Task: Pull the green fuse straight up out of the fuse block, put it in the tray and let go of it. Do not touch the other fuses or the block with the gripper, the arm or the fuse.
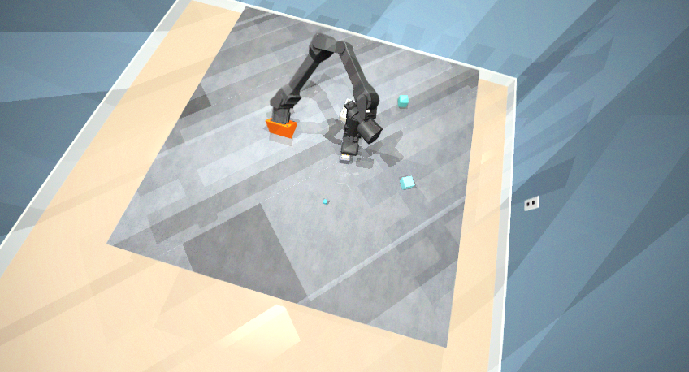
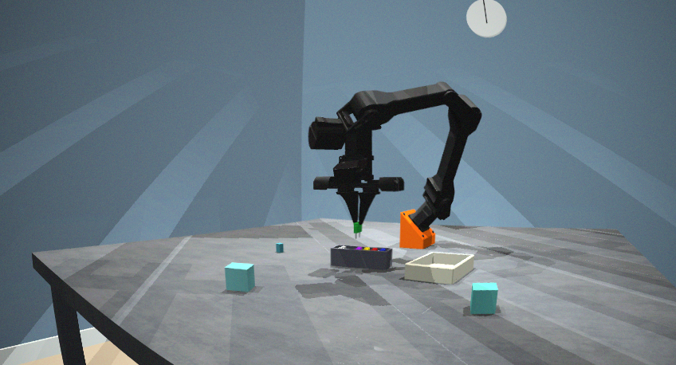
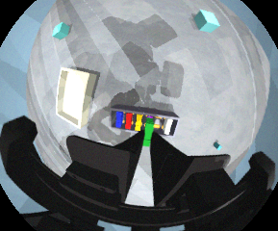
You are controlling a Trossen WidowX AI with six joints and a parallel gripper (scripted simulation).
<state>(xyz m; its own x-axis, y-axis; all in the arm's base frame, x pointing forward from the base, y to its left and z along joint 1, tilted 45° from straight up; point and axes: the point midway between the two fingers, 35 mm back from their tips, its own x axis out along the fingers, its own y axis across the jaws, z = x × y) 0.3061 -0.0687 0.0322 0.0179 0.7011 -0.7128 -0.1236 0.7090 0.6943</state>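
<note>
My gripper tip is 1 cm past the cream tray, 19 cm to the right of it and 9 cm above it. Also, from my gripper tip: green fuse: 1 cm below.
</note>
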